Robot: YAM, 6 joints.
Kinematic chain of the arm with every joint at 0, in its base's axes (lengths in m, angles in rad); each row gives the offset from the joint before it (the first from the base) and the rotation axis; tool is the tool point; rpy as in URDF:
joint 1: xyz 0 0 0.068 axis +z
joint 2: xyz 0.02 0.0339 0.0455 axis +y
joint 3: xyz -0.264 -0.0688 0 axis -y
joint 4: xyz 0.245 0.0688 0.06 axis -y
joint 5: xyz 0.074 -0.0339 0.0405 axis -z
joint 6: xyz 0.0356 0 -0.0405 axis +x
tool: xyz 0 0 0 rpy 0 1.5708 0
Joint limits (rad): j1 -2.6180..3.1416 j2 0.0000..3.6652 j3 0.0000..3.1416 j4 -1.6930..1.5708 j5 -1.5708..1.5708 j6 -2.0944..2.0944
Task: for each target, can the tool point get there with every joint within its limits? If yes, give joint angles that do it. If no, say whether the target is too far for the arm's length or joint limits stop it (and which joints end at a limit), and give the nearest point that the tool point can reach.
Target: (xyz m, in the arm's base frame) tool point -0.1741 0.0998 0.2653
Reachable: yes | joints 2.4597 0.9701 0.6537 -0.2371 -1.1338 -0.2170
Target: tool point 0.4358 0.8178 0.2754
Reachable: no: too far | nearest point 0.2991 0.5614 0.2235 | short by 0.295 m
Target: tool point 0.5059 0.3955 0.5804
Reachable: no: too far | nearest point 0.4101 0.3206 0.4892 | short by 0.152 m
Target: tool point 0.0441 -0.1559 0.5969
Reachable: yes | joints 1.7583 0.5952 2.0354 -0.5224 0.4116 0.1061
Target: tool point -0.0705 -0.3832 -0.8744
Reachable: no: too far | nearest point -0.0556 -0.3024 -0.3755 | short by 0.506 m
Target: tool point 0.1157 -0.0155 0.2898
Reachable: yes | joints -0.3955 0.5136 0.6129 -0.5149 -1.0168 1.3834
